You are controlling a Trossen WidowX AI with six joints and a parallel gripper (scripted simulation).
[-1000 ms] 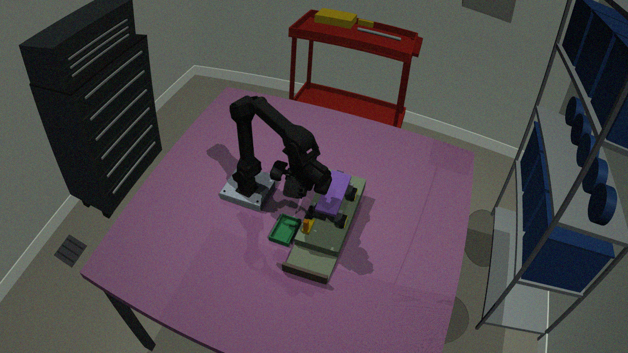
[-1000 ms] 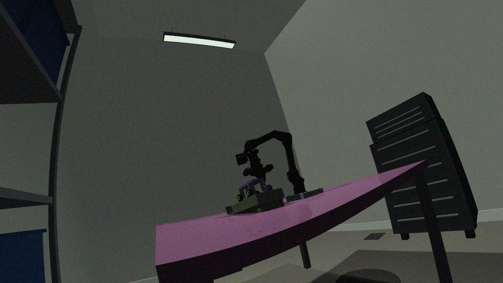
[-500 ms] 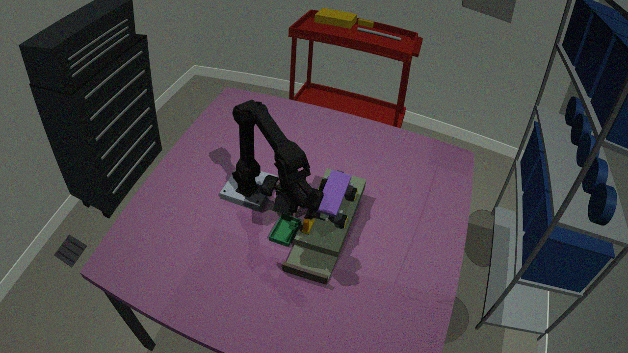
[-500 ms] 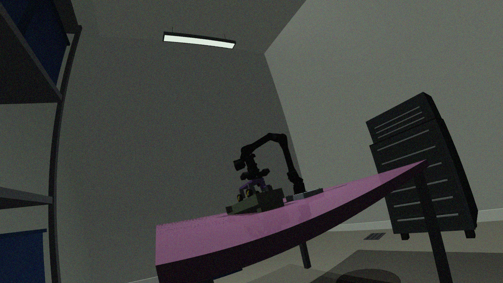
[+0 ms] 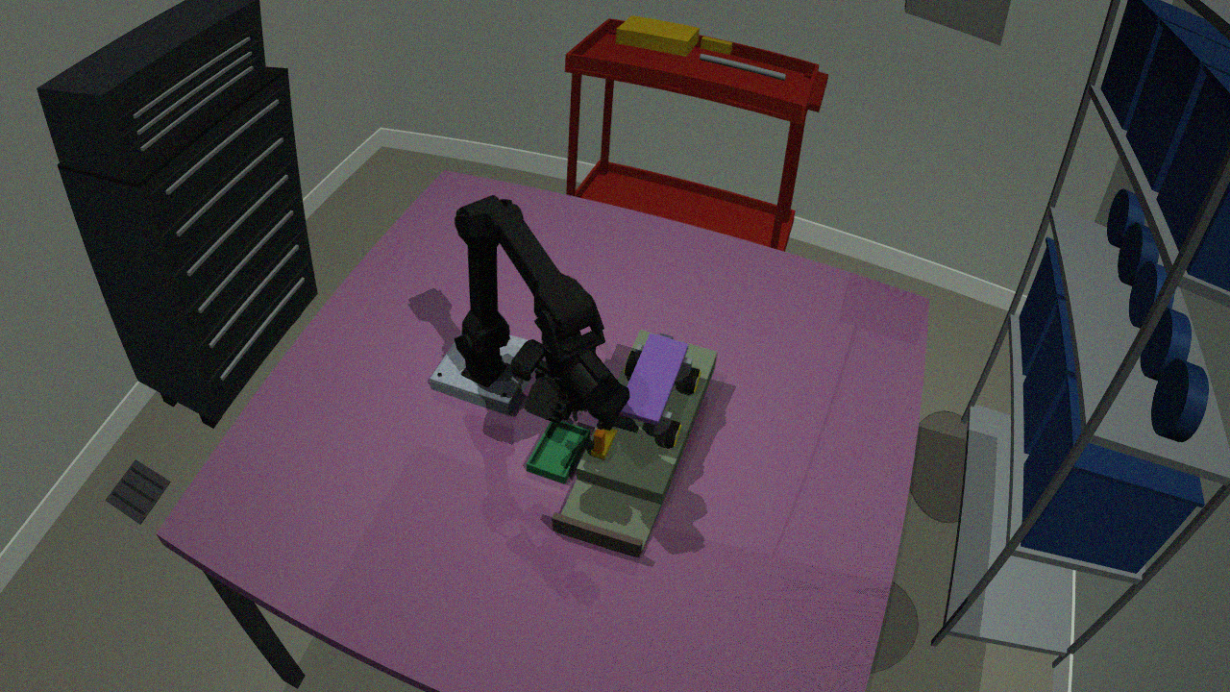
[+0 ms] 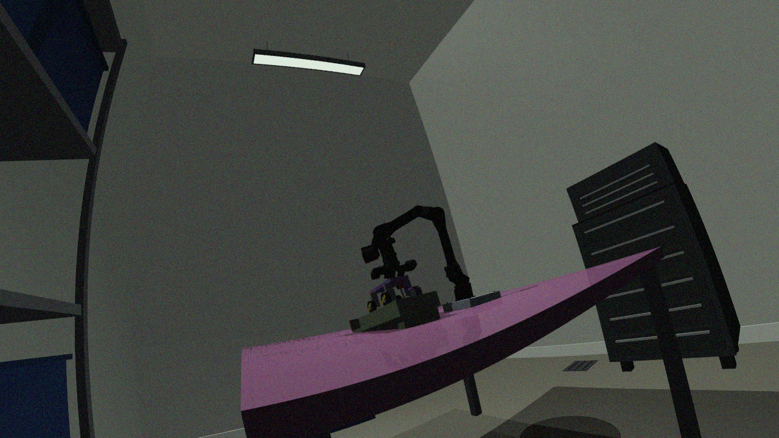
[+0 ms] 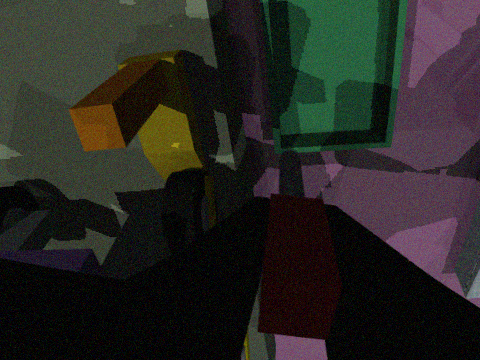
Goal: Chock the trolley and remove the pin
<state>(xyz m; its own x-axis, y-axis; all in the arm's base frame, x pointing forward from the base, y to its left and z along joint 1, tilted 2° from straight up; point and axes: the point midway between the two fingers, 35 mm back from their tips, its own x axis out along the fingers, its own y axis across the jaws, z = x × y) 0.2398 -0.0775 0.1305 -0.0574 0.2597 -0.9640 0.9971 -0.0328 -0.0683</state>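
Now: the red-headed stop pin right at my gripper tip. From my gripper tip the other things lie so: trolley: 12 cm to the left, 8 cm ahead, 3 cm below; green tray: 14 cm below, 3 cm behind; yellow chock: 6 cm below, 5 cm ahead, 1 cm to the left.
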